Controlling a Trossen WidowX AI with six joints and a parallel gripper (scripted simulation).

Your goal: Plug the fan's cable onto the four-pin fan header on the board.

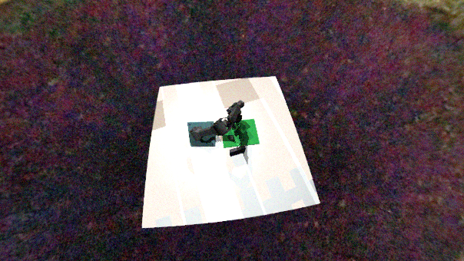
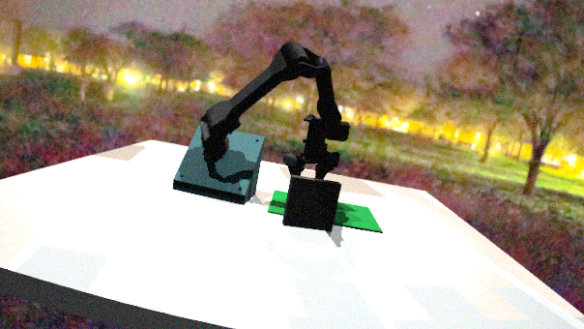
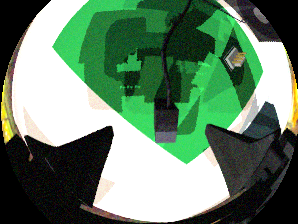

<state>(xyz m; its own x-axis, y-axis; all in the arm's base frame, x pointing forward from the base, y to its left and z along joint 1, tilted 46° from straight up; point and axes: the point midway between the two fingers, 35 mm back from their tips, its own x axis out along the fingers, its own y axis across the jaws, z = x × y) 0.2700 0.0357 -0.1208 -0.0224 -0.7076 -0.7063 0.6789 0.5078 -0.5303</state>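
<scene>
The dark plug is 10 mm to the right of my gripper tip and 10 mm below it. Round my gripper tip: black fan: 260 mm to the right, 20 mm ahead, 20 mm above; green board: 90 mm to the right, 60 mm ahead, 50 mm below.
</scene>
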